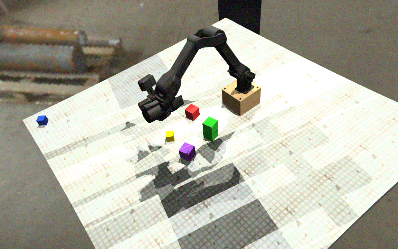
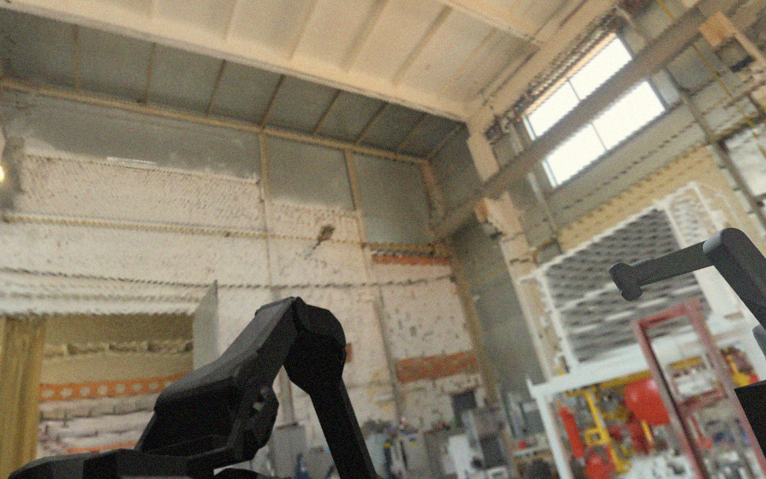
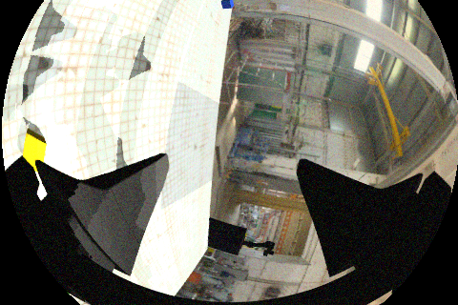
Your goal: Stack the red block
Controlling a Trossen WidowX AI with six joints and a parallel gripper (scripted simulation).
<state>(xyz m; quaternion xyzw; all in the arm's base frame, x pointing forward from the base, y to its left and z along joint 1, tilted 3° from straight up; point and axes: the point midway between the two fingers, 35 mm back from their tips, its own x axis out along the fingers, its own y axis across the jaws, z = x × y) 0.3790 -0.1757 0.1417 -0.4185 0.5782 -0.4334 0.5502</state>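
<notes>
The red block lies 16 cm behind my gripper tip, 8 cm to the left of it and 18 cm below it. Round my gripper tip: blue block (31 cm ahead, 45 cm to the right, 19 cm below); then yellow block (10 cm to the left, 19 cm below); then purple block (1 cm ahead, 23 cm to the left, 18 cm below).
</notes>
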